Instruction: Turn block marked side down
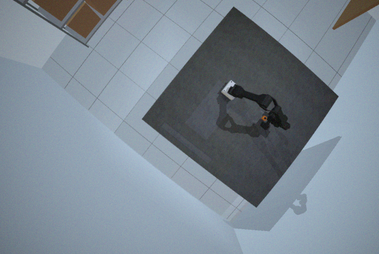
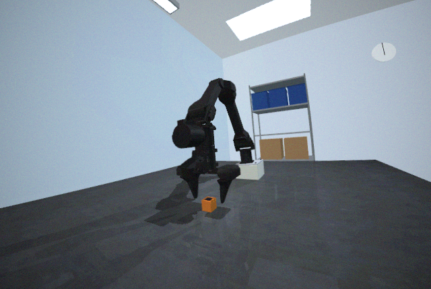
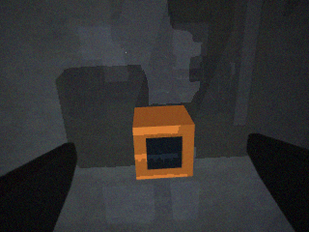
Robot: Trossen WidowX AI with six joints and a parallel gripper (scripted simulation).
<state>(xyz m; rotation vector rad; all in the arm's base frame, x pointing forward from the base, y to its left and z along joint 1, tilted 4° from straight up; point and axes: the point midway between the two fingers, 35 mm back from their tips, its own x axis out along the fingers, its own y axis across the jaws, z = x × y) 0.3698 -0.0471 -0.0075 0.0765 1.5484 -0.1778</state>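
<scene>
My gripper tip is right at the orange block.
</scene>
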